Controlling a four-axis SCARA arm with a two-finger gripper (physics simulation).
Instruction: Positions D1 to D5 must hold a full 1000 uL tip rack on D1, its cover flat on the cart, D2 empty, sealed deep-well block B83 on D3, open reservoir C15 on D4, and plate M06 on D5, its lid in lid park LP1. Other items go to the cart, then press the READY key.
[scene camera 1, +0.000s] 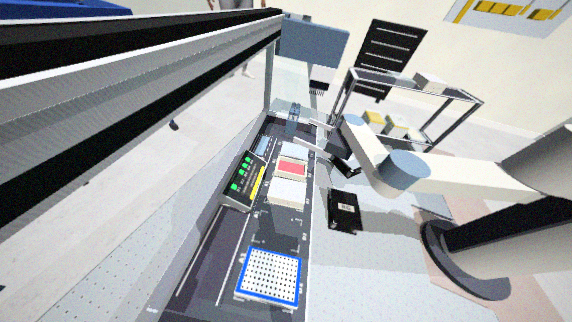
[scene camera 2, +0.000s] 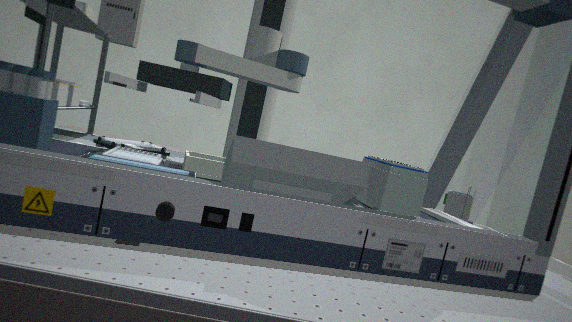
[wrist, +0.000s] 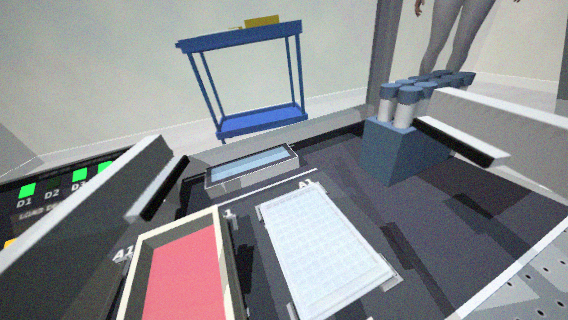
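Seen in the pictures: gripper, fingertip midpoint: (scene camera 1: 302, 128) (scene camera 2: 151, 86) (wrist: 297, 127); arm's base, link origin: (scene camera 1: 458, 254).
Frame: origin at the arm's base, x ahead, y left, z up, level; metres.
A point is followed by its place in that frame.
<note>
My gripper (scene camera 1: 303, 129) @[x 0.706, y -0.142, z 0.205 m] (wrist: 297, 127) @[x 0.706, y -0.142, z 0.205 m] is open and empty, above the far end of the deck. Below it, a pale, clear-topped plate (scene camera 1: 295, 149) @[x 0.712, y -0.148, z 0.083 m] (wrist: 325, 250) @[x 0.690, y -0.153, z 0.083 m] sits on D5; whether a lid covers it I cannot tell. A cream reservoir (scene camera 1: 274, 173) @[x 0.742, y 0.032, z 0.086 m] (wrist: 131, 272) @[x 0.704, y 0.020, z 0.104 m] with red inside stands open on D4. A white-topped block (scene camera 1: 287, 191) @[x 0.665, y 0.105, z 0.114 m] is on D3. D2 holds no labware and lies in shadow. A blue-rimmed tip rack (scene camera 1: 270, 276) (scene camera 2: 397, 187) stands on D1. The status panel (scene camera 1: 245, 181) @[x 0.801, y 0.145, z 0.137 m] has green lights for D1 and D3, with D2 dark. The READY key is not legible.
A blue tube rack (scene camera 1: 291, 125) @[x 0.780, y -0.263, z 0.124 m] (wrist: 382, 150) @[x 0.773, y -0.264, z 0.118 m] stands beyond D5. A trough (scene camera 1: 261, 145) @[x 0.856, y -0.084, z 0.092 m] (wrist: 252, 181) @[x 0.824, y -0.086, z 0.075 m] with pale blue inside lies behind the plate. A black RG item (scene camera 1: 345, 220) @[x 0.444, y 0.091, z 0.063 m] lies beside the deck. A blue cart (wrist: 240, 37) stands beyond, with a yellow item on top.
</note>
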